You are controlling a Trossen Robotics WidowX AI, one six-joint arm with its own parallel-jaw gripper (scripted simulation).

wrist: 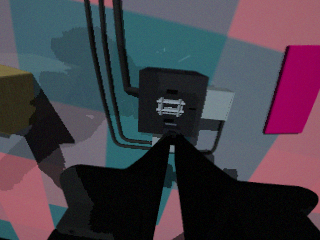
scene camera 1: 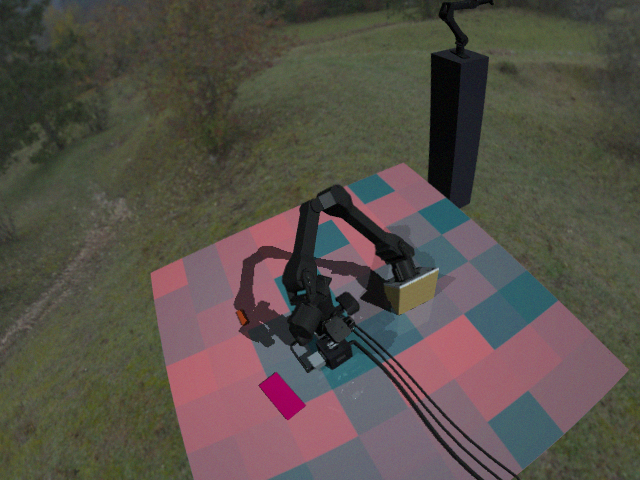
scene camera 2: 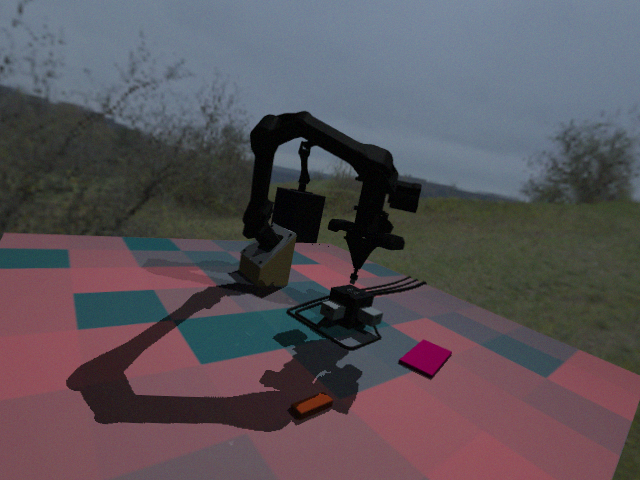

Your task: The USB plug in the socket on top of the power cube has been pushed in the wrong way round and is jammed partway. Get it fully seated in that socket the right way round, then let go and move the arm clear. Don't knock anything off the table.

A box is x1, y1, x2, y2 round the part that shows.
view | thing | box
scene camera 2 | my gripper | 328, 201, 404, 269
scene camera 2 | flat magenta block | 399, 339, 451, 378
